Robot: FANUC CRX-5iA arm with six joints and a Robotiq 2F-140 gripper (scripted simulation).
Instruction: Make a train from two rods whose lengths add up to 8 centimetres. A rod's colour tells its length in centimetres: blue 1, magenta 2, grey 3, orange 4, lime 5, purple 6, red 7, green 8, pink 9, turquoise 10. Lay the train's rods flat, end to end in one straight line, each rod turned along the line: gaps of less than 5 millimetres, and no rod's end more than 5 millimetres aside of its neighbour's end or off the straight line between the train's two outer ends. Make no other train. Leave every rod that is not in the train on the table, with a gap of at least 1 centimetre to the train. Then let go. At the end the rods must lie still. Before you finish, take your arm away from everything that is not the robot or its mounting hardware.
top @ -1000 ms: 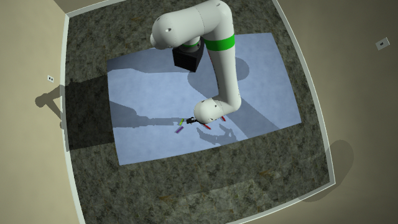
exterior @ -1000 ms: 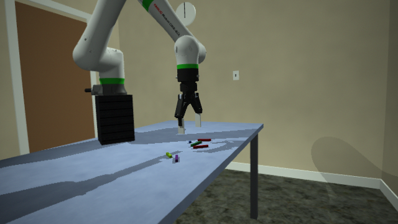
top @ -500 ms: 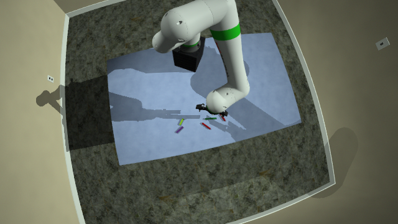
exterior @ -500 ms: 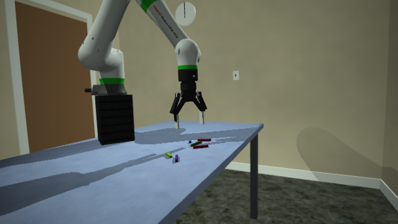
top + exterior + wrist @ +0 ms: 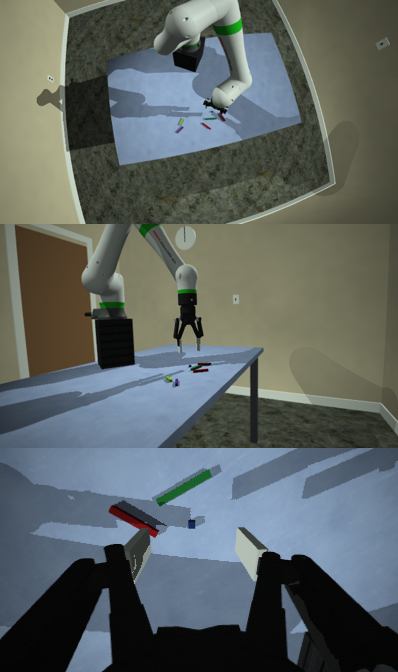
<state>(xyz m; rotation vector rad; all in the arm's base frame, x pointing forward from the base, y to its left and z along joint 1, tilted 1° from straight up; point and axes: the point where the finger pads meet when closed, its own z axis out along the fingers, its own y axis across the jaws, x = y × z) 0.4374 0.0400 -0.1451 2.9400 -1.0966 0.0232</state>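
My gripper is now 10 cm above the blue rod. Also, from my hand: red rod: 6 cm ahead, 6 cm to the left, 10 cm below; green rod: 4 cm ahead, 2 cm to the right, 10 cm below; lime rod: 1 cm ahead, 23 cm to the right, 10 cm below.
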